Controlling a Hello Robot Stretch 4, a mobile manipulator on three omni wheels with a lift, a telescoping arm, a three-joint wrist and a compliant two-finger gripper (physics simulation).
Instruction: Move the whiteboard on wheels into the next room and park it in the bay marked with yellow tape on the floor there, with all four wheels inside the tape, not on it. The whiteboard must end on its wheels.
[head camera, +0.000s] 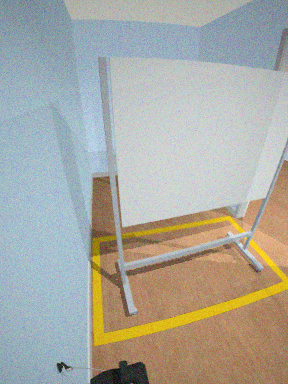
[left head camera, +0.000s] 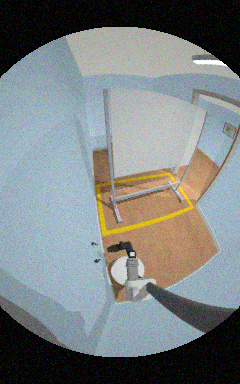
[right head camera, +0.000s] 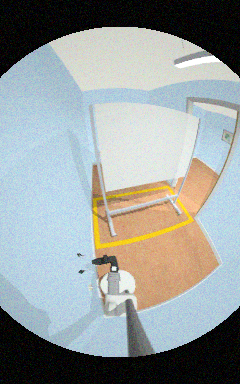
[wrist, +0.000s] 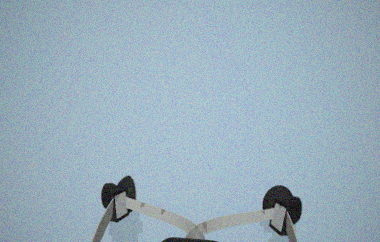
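Pixels of known places: gripper, fingertip midpoint: (left head camera: 91, 251) (right head camera: 77, 262) (wrist: 203, 197); robot's base, origin of the base link: (left head camera: 126, 269).
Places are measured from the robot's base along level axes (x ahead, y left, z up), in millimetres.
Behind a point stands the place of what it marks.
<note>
The whiteboard (head camera: 190, 135) {x 1080, y -278, z 1281 mm} (left head camera: 150, 132) {x 1073, y -253, z 1226 mm} (right head camera: 140, 145) {x 1077, y -267, z 1220 mm} stands upright on its two foot bars, within the bay of yellow tape (head camera: 97, 290) {x 963, y 395, z -26 mm} (left head camera: 102, 215) {x 876, y 358, z -27 mm} (right head camera: 96, 225) {x 941, y 380, z -26 mm}. The near end of its left foot (head camera: 128, 297) {x 847, y 108, z 72 mm} is a little inside the front tape, and the right foot (head camera: 250, 257) {x 1186, y -1092, z 71 mm} is inside the right tape. The small wheels are too unclear to tell apart. My gripper (left head camera: 96, 252) {x 191, y 311, z 644 mm} (right head camera: 81, 263) {x 191, y 311, z 644 mm} (wrist: 203, 197) {x 191, y 311, z 644 mm} is open and empty, close to the left wall and apart from the whiteboard, on the near side of the bay.
The blue left wall (head camera: 40, 225) {x 627, y 399, z 1052 mm} (left head camera: 50, 200) {x 292, y 331, z 1253 mm} (right head camera: 45, 200) {x 416, y 356, z 1177 mm} runs alongside the bay and fills the wrist view behind the fingers. A doorway with a frame (left head camera: 195, 96) {x 1921, y -1335, z 1890 mm} (right head camera: 190, 106) {x 1926, y -1364, z 1865 mm} is at the right. My white round base (left head camera: 120, 270) {x 3, y 84, z 187 mm} (right head camera: 125, 280) {x 54, y -91, z 187 mm} stands on the wooden floor before the bay.
</note>
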